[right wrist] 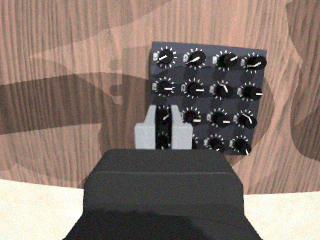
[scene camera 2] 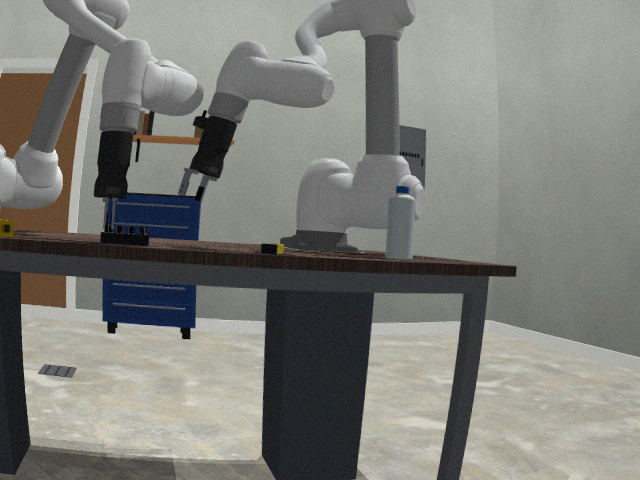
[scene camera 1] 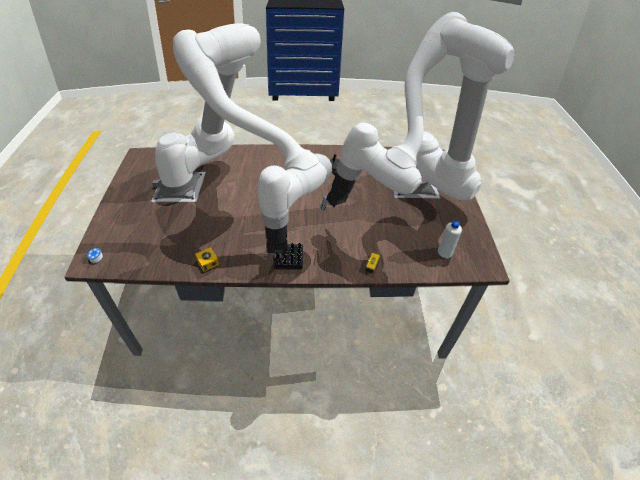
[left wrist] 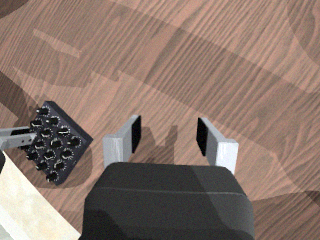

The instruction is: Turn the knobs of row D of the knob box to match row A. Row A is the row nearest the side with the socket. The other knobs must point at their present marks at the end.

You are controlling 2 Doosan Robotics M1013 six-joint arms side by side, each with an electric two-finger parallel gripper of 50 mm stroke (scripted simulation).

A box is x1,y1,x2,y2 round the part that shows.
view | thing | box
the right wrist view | my right gripper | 61,105,262,239
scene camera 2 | my left gripper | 178,125,233,201
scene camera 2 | my right gripper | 94,142,131,228
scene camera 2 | white bottle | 385,186,415,259
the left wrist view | my left gripper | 77,115,254,239
